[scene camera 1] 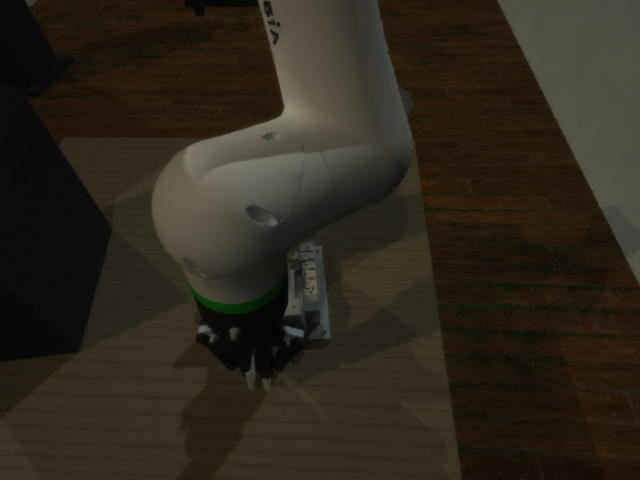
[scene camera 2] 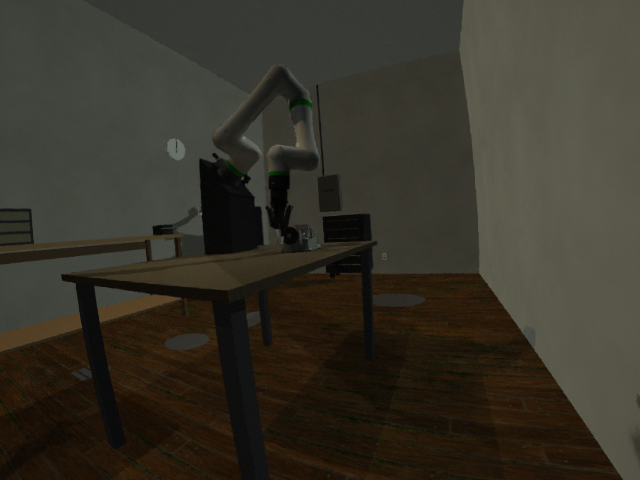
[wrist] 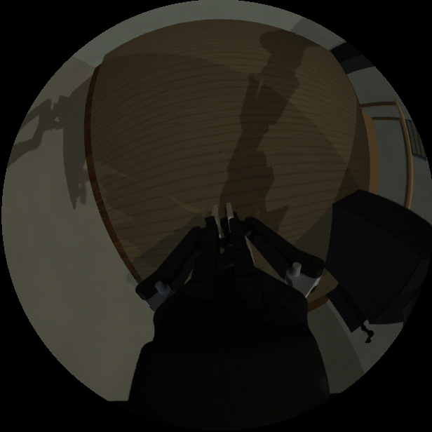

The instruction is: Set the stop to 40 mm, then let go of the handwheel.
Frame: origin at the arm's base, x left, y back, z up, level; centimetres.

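Where they show: gripper, fingertip midpoint: [scene camera 1: 260,381] [scene camera 2: 279,244]; arm's base, link origin: [scene camera 2: 227,178].
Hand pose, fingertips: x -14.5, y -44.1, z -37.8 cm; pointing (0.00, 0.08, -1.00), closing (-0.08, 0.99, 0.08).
Each offset is from my fingertips to the top centre of the thing. "*": to the spot under its first point. Level surfaces: height alone.
The stop device @[* dy -7.6, dx +17.3, dz -3.4 cm] [scene camera 1: 323,297] [scene camera 2: 310,243] is a light grey unit on the table, with a white scale @[* dy -5.1, dx +19.2, dz +1.2 cm] [scene camera 1: 309,273] on top. A small red mark @[* dy -3.7, dx +21.6, dz +1.3 cm] [scene camera 1: 303,261] shows near the scale's far end; its reading is too blurred to tell. The black handwheel @[* dy -2.1, dx +6.1, dz +3.3 cm] [scene camera 2: 290,235] shows at the device's near side in scene camera 2; the arm and gripper hide it in scene camera 1. My gripper [scene camera 1: 258,383] [scene camera 2: 279,237] [wrist: 222,210] points down beside the device, its fingers nearly together, shut on the handwheel's handle. The handle itself is hard to make out between the fingertips.
The device stands on a wooden table @[dz -4.4 cm] [scene camera 1: 372,413] [scene camera 2: 206,271] [wrist: 180,125]. A tall black block [scene camera 1: 46,232] [scene camera 2: 227,222] [wrist: 377,250] rises at the table's side. The white arm [scene camera 1: 232,206] [scene camera 2: 294,157] bends over the device and covers part of it in scene camera 1.
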